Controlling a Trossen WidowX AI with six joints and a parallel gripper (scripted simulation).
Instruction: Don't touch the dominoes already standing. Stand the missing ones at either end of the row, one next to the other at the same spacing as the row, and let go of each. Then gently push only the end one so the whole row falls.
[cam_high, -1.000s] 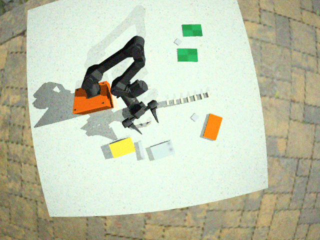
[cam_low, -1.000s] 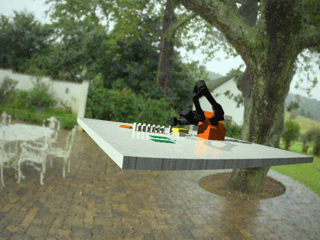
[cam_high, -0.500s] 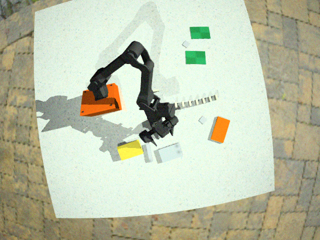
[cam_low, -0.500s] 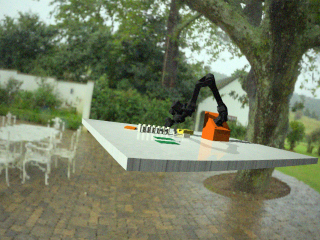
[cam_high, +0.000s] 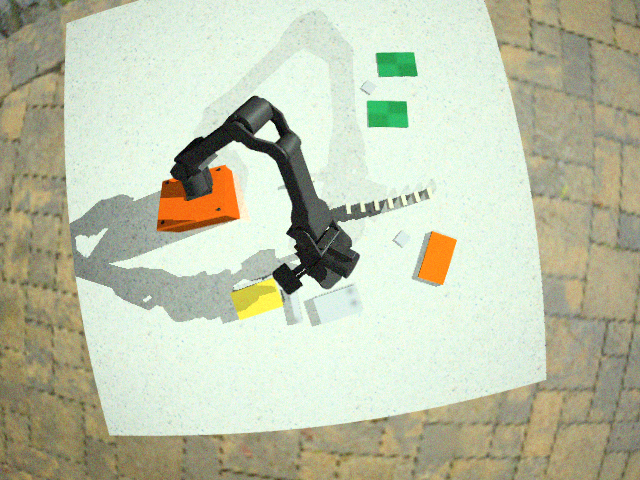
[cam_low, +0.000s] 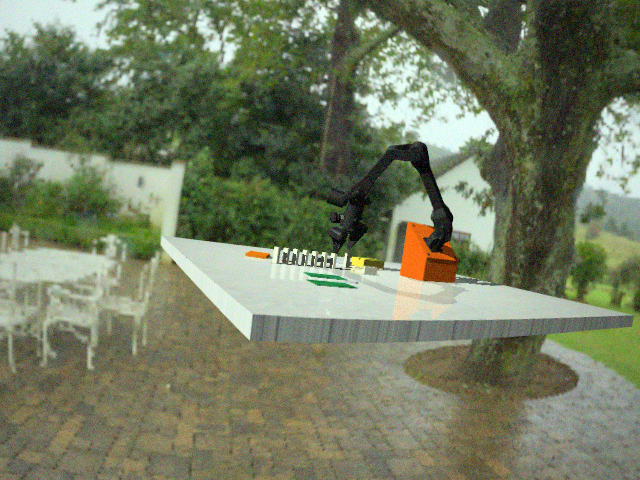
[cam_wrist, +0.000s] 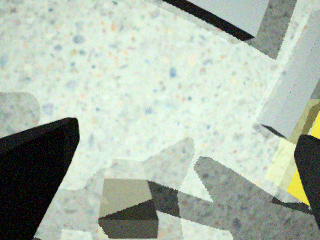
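The grey bar is 70 mm behind my gripper tip, 70 mm to the right of it and 40 mm below it. The rest, counted from my gripper tip: yellow block: 160 mm behind, 30 mm to the right, 40 mm below; then orange block: 300 mm ahead, 60 mm to the right, 50 mm below; then grey block: 30 mm ahead, 100 mm to the right, 40 mm below.
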